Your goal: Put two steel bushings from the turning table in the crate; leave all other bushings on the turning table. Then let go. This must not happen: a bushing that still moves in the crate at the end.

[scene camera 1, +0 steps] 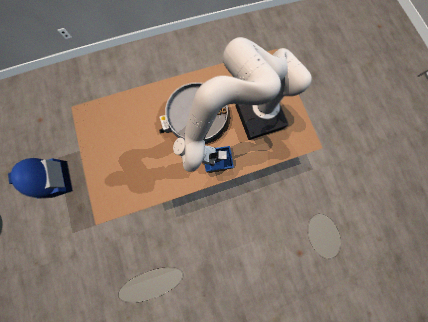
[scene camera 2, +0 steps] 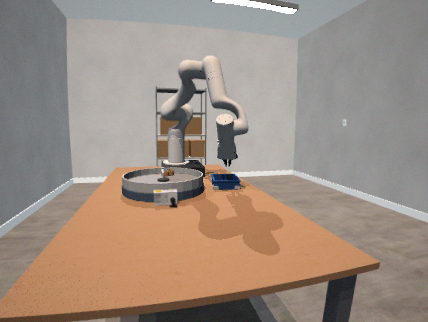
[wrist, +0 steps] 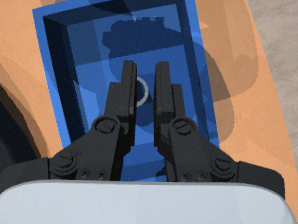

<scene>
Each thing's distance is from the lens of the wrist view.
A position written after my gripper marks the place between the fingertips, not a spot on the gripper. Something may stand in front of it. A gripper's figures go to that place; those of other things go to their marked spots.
my gripper (wrist: 145,80): 14 cm
blue crate (wrist: 81,54): 26 cm
</scene>
